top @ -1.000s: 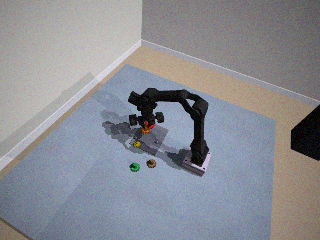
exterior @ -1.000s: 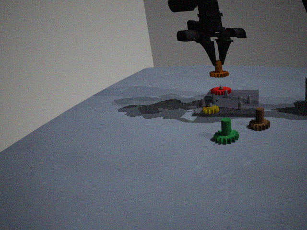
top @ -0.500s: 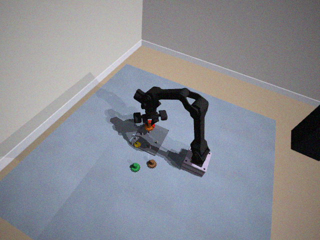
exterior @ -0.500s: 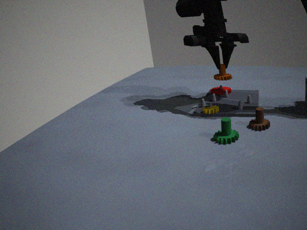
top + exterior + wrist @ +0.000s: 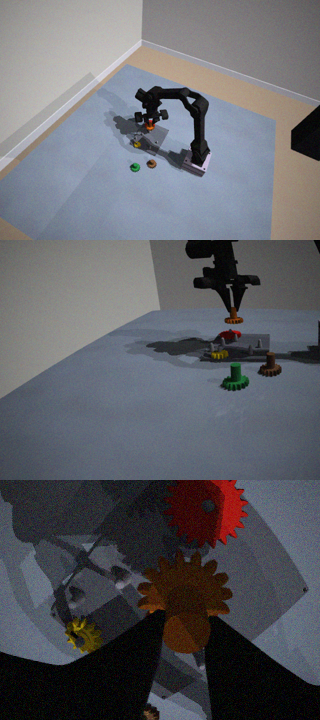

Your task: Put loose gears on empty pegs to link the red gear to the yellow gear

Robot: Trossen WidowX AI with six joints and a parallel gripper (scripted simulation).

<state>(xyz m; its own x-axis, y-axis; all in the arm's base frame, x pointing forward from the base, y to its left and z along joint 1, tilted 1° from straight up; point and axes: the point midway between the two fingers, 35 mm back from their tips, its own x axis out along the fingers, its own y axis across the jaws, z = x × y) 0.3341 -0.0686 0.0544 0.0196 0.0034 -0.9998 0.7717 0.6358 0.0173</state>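
My gripper tip is 70 mm above the red gear, 50 mm to the left of it and 30 mm short of it. Also, from my gripper tip: yellow gear (120 mm to the left, 70 mm below, 20 mm ahead); then orange gear (10 mm below); then green gear (250 mm to the left, 70 mm below, 50 mm behind).
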